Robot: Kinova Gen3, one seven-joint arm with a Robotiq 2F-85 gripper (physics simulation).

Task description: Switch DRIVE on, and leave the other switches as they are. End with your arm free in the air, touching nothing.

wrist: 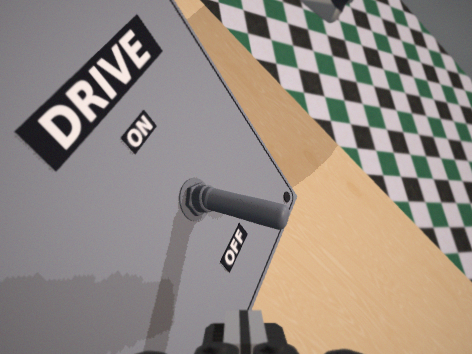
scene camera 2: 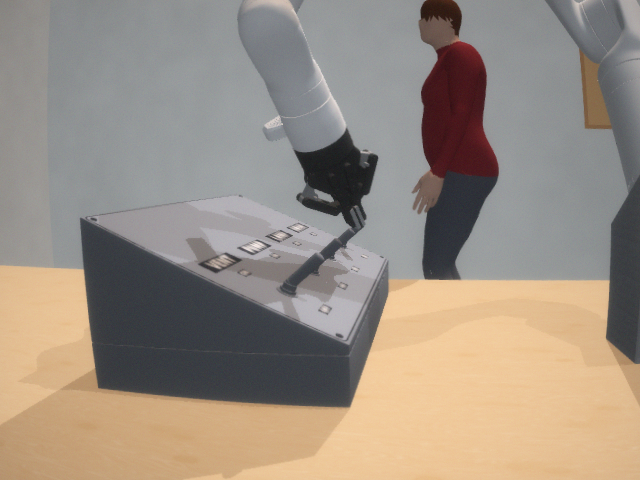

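Observation:
The DRIVE switch is a dark grey lever in the wrist view. It leans toward the OFF label, away from the ON label. The DRIVE label is at upper left. My gripper is shut and empty. In the wrist view its fingertips are below the lever, with a visible gap between them. In the scene view the fingertips overlap the far end of the lever row, so contact there cannot be told. The sloped control panel carries the levers; its labels are unreadable in the scene view.
Other levers, the nearest one among them, stand in a row, leaning the same way. The panel box stands on a wooden table. A person in red stands behind. Another grey arm is at right.

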